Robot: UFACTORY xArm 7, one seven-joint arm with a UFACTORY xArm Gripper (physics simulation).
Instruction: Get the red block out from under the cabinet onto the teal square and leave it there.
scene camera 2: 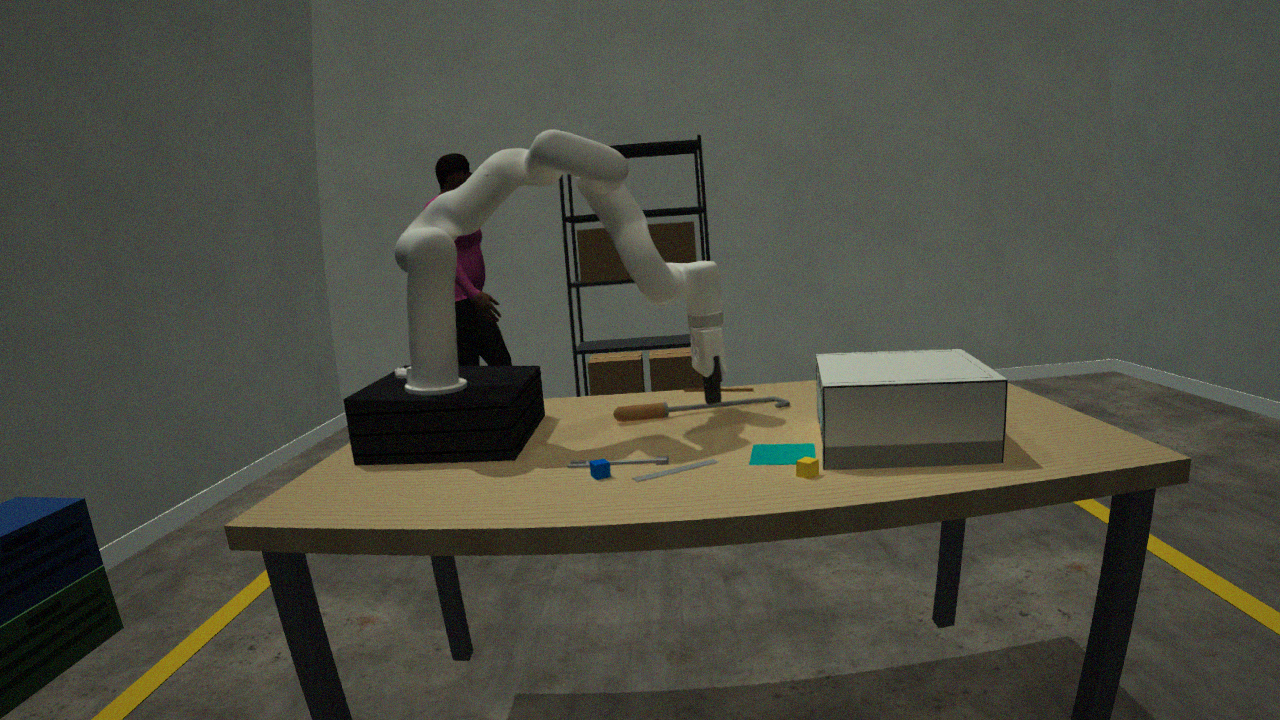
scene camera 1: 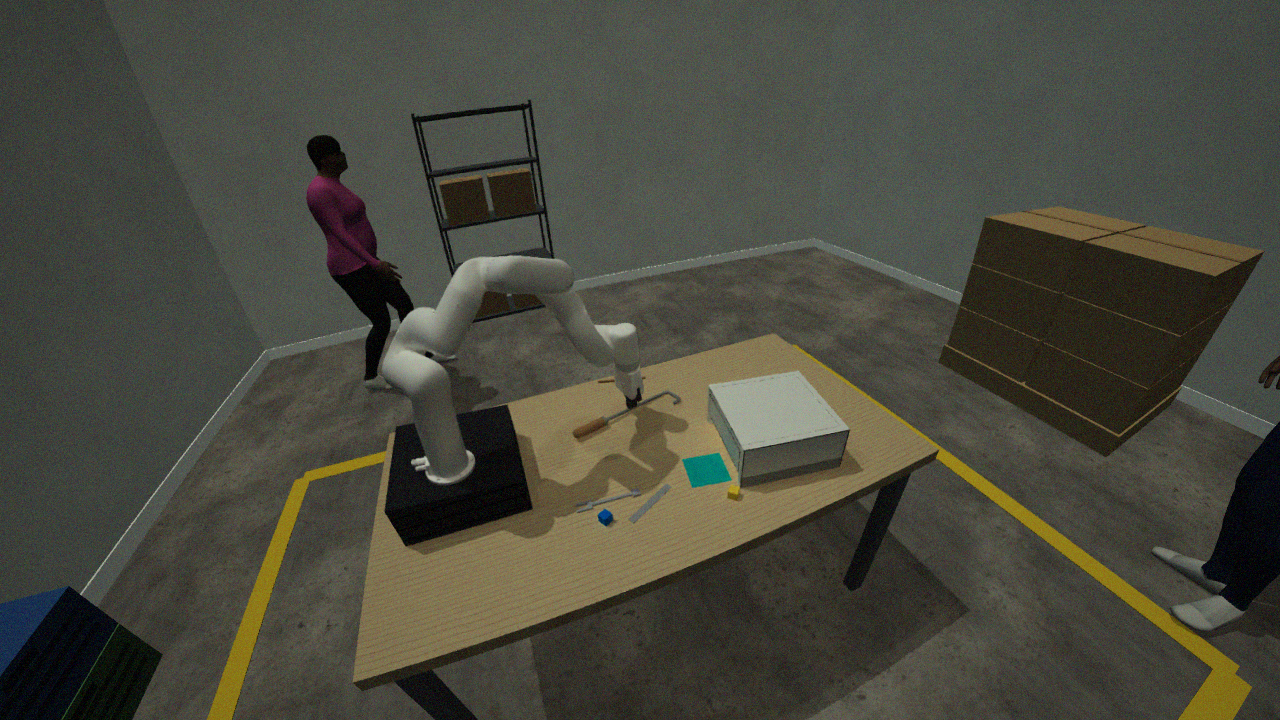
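Where they show: gripper, fingertip midpoint: (scene camera 2: 713, 402) (scene camera 1: 632, 406); arm's base, link origin: (scene camera 2: 436, 387) (scene camera 1: 451, 467).
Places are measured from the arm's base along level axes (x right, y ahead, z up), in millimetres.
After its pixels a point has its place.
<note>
The white cabinet (scene camera 1: 774, 407) @(x 112, y 862, z 12 mm) (scene camera 2: 913, 425) @(x 248, y 841, z -55 mm) stands on the right part of the table. The red block does not show in either view; the space beneath the cabinet is hidden. The teal square (scene camera 1: 706, 470) @(x 134, y 648, z -122 mm) (scene camera 2: 782, 454) @(x 134, y 648, z -123 mm) lies flat just left of the cabinet. A hooked tool with a wooden handle (scene camera 1: 589, 428) @(x -134, y 385, z -95 mm) (scene camera 2: 640, 411) @(x -134, y 388, z -99 mm) lies behind and left of the square, its hook end toward the cabinet. My gripper (scene camera 1: 631, 403) @(x -203, y 543, z -105 mm) (scene camera 2: 712, 400) @(x -203, y 543, z -105 mm) is shut and empty, pointing down with its tips close to the tool's metal shaft, left of the cabinet.
A yellow block (scene camera 1: 733, 492) @(x 251, y 666, z -98 mm) (scene camera 2: 807, 468) @(x 258, y 669, z -106 mm) sits by the cabinet's front left corner. A blue block (scene camera 1: 605, 517) @(x 205, y 345, z -98 mm) (scene camera 2: 599, 469) @(x 209, y 348, z -106 mm), a thin grey tool (scene camera 1: 608, 500) @(x 138, y 369, z -119 mm) and a flat grey strip (scene camera 1: 648, 504) @(x 186, y 461, z -122 mm) (scene camera 2: 675, 470) @(x 185, y 467, z -122 mm) lie front left. A thin brown stick (scene camera 2: 733, 389) @(x -376, y 597, z -118 mm) lies at the back edge.
</note>
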